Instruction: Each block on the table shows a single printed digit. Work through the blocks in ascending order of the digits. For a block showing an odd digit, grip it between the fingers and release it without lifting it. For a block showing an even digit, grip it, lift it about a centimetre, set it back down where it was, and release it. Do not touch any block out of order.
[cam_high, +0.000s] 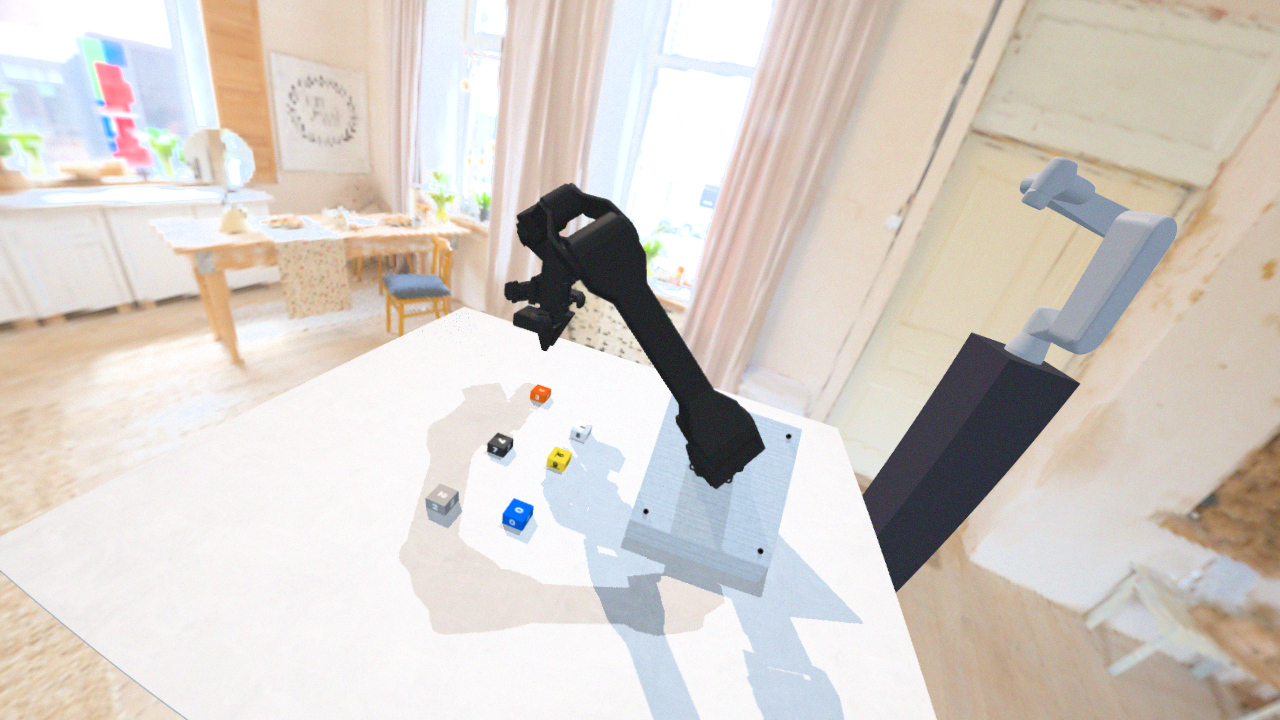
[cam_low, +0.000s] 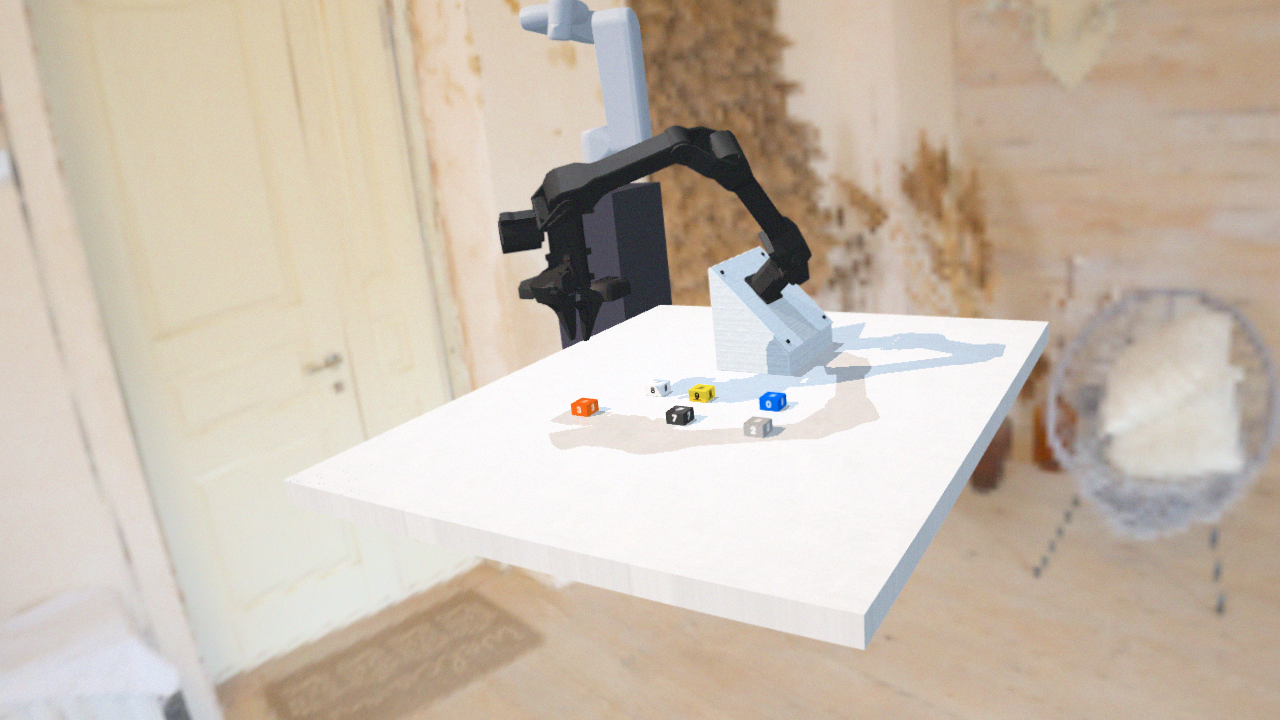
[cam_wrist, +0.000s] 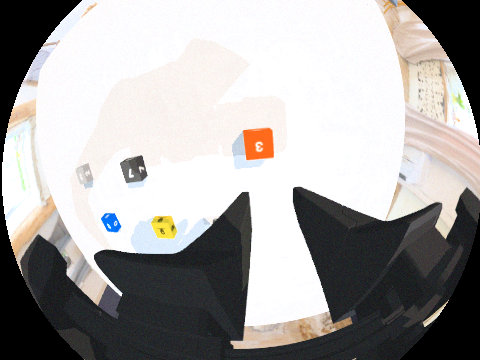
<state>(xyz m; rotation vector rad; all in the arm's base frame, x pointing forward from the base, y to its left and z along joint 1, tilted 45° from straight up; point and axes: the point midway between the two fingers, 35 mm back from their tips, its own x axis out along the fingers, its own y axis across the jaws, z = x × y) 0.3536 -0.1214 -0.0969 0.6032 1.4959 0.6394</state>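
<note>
Now: the black block marked 7 1 cm behind my gripper tip, 17 cm to the left of it and 11 cm below it. From my gripper tip the other things lie so: yellow block (11 cm behind, 15 cm to the left, 11 cm below); orange block marked 3 (11 cm below); white block marked 8 (12 cm behind, 6 cm to the left, 11 cm below).
</note>
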